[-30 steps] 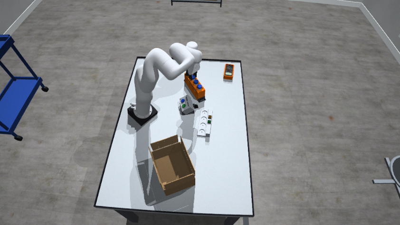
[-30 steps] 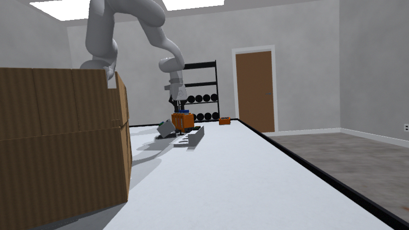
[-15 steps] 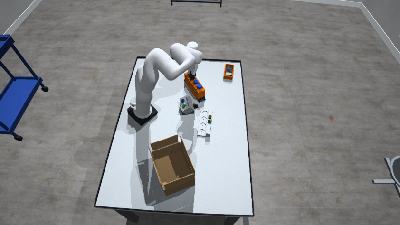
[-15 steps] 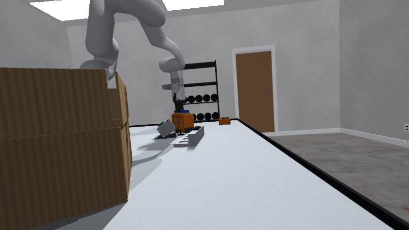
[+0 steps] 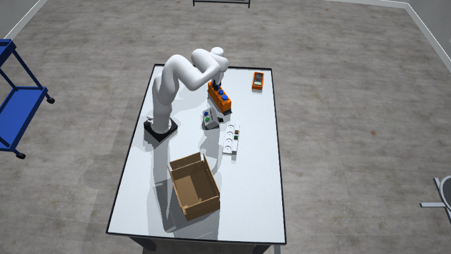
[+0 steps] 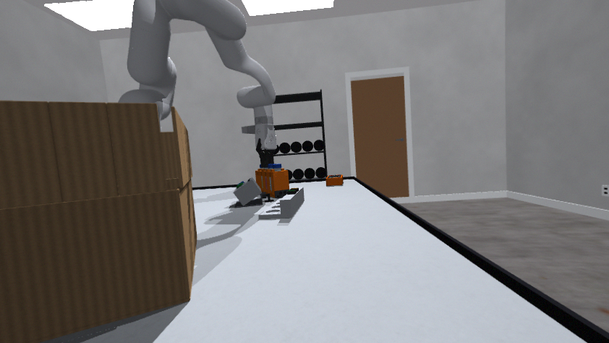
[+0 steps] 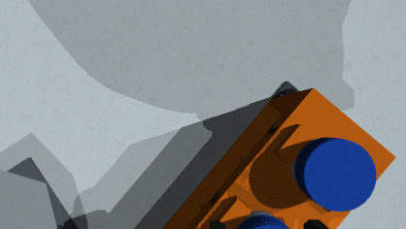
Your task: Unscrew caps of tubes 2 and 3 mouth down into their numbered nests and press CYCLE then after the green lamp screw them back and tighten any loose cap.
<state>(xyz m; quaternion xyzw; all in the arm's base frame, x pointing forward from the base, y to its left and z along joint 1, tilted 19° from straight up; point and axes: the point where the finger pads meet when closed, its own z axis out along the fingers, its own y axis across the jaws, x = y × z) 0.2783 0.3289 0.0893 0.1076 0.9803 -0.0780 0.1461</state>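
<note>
Right now my hand is 1 cm above the blue cap. The rest, counted from my hand: green key: 23 cm to the right, 6 cm below, 3 cm behind; then blue key: 19 cm to the right, 6 cm below, 5 cm behind; then grey key housing: 21 cm to the right, 8 cm below, 2 cm behind.
</note>
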